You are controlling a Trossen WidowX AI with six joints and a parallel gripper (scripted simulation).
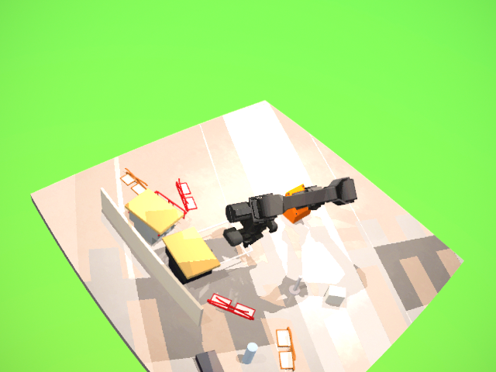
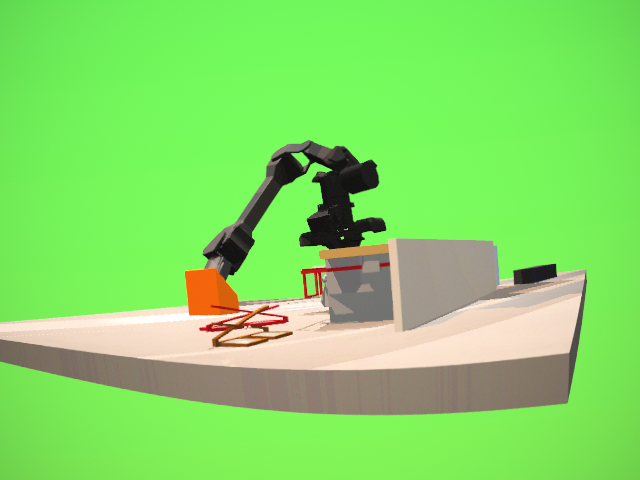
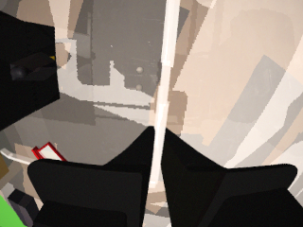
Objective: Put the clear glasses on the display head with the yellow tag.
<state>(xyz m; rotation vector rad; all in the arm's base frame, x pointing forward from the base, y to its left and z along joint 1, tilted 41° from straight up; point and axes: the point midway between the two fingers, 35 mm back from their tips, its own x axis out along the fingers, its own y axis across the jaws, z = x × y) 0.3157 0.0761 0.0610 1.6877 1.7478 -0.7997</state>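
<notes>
My gripper tip is 170 mm short of the black display head, 40 mm to the left of it and 10 mm above it. Round my gripper tip: grey display head: 260 mm to the right, 200 mm ahead, 10 mm below; pale wall panel: 320 mm ahead, 130 mm to the right, 20 mm below; peg: 200 mm to the left, 90 mm behind, 50 mm below.
</notes>
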